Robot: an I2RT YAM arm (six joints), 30 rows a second.
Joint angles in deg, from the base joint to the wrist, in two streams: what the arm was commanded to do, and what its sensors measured. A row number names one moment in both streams.
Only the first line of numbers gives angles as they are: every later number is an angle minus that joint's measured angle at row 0.
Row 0, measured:
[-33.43, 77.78, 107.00, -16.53, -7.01, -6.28]
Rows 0 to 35, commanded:
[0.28, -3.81, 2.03, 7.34, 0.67, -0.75]
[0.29, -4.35, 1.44, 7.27, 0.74, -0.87]
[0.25, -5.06, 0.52, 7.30, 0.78, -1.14]
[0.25, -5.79, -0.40, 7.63, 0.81, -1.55]
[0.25, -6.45, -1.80, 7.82, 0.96, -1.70]
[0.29, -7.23, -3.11, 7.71, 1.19, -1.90]
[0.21, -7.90, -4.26, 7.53, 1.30, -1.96]
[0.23, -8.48, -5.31, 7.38, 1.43, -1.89]
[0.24, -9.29, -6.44, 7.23, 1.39, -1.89]
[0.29, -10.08, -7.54, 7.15, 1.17, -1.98]
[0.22, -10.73, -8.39, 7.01, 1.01, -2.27]
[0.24, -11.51, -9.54, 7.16, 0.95, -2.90]
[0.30, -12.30, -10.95, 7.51, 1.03, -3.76]
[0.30, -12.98, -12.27, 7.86, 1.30, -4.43]
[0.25, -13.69, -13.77, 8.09, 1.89, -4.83]
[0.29, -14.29, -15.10, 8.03, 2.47, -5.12]
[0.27, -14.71, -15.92, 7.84, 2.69, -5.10]
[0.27, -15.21, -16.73, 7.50, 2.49, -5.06]
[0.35, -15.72, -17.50, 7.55, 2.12, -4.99]
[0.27, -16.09, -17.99, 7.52, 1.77, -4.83]
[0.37, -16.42, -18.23, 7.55, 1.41, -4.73]
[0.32, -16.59, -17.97, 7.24, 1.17, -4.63]
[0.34, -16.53, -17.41, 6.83, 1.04, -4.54]
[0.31, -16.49, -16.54, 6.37, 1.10, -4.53]
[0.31, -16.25, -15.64, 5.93, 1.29, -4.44]
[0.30, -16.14, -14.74, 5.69, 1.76, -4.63]
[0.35, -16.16, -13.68, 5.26, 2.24, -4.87]
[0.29, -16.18, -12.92, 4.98, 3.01, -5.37]
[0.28, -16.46, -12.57, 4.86, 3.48, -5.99]
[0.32, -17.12, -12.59, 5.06, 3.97, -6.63]
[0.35, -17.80, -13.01, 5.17, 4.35, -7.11]
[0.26, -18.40, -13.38, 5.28, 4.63, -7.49]
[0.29, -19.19, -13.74, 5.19, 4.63, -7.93]
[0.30, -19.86, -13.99, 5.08, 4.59, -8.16]
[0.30, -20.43, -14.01, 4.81, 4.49, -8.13]
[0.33, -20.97, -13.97, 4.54, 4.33, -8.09]
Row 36, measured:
[0.00, -17.90, -15.63, -3.20, 3.59, -6.93]
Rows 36 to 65, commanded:
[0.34, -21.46, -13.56, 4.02, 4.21, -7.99]
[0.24, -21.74, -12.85, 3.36, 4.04, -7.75]
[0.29, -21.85, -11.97, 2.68, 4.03, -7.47]
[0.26, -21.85, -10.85, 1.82, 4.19, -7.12]
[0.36, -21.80, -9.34, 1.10, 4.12, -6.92]
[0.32, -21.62, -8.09, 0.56, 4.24, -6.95]
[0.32, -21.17, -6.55, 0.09, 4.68, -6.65]
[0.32, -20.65, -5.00, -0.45, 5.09, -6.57]
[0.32, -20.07, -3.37, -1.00, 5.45, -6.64]
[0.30, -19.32, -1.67, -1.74, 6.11, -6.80]
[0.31, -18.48, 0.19, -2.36, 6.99, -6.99]
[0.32, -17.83, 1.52, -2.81, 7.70, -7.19]
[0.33, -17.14, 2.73, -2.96, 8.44, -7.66]
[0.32, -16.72, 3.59, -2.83, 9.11, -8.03]
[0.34, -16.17, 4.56, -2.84, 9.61, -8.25]
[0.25, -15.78, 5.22, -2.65, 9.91, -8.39]
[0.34, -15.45, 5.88, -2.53, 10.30, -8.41]
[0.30, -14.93, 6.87, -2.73, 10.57, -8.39]
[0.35, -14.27, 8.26, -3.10, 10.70, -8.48]
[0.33, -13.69, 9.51, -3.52, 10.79, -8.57]
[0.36, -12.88, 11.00, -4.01, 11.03, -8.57]
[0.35, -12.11, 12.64, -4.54, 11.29, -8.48]
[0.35, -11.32, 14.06, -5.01, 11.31, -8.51]
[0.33, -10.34, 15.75, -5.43, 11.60, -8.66]
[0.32, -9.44, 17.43, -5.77, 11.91, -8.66]
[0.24, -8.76, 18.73, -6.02, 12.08, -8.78]
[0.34, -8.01, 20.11, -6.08, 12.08, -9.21]
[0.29, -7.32, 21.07, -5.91, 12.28, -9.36]
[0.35, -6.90, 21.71, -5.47, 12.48, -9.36]
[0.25, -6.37, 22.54, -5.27, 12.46, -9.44]
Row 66, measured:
[0.00, -5.93, 19.17, -13.95, 11.22, -8.83]
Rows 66 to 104, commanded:
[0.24, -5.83, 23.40, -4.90, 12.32, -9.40]
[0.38, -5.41, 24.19, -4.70, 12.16, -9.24]
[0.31, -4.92, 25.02, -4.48, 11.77, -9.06]
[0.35, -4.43, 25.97, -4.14, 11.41, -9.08]
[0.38, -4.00, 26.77, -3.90, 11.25, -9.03]
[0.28, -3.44, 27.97, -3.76, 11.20, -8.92]
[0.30, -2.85, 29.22, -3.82, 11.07, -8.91]
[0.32, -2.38, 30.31, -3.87, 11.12, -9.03]
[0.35, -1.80, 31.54, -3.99, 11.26, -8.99]
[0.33, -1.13, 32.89, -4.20, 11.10, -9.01]
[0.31, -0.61, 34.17, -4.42, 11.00, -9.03]
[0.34, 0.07, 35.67, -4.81, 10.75, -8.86]
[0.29, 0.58, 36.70, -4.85, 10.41, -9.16]
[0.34, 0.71, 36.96, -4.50, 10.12, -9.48]
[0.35, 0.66, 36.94, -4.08, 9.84, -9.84]
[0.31, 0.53, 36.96, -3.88, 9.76, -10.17]
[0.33, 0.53, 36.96, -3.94, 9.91, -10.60]
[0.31, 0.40, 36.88, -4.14, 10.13, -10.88]
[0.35, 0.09, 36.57, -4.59, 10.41, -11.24]
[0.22, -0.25, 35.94, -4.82, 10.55, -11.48]
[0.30, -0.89, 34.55, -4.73, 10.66, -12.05]
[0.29, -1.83, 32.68, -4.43, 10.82, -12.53]
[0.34, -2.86, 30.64, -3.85, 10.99, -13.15]
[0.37, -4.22, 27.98, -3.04, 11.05, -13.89]
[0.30, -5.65, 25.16, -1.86, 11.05, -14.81]
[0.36, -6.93, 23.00, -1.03, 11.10, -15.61]
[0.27, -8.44, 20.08, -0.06, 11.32, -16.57]
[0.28, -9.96, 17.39, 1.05, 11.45, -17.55]
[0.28, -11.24, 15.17, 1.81, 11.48, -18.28]
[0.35, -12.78, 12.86, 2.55, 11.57, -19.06]
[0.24, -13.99, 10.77, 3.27, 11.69, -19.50]
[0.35, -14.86, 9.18, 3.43, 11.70, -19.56]
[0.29, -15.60, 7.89, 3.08, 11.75, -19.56]
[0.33, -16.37, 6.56, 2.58, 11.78, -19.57]
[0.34, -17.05, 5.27, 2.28, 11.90, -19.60]
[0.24, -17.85, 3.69, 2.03, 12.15, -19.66]
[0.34, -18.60, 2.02, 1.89, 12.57, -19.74]
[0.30, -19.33, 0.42, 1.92, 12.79, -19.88]
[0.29, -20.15, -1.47, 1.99, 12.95, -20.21]
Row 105, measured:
[0.00, -18.01, 0.83, -7.06, 11.83, -18.71]
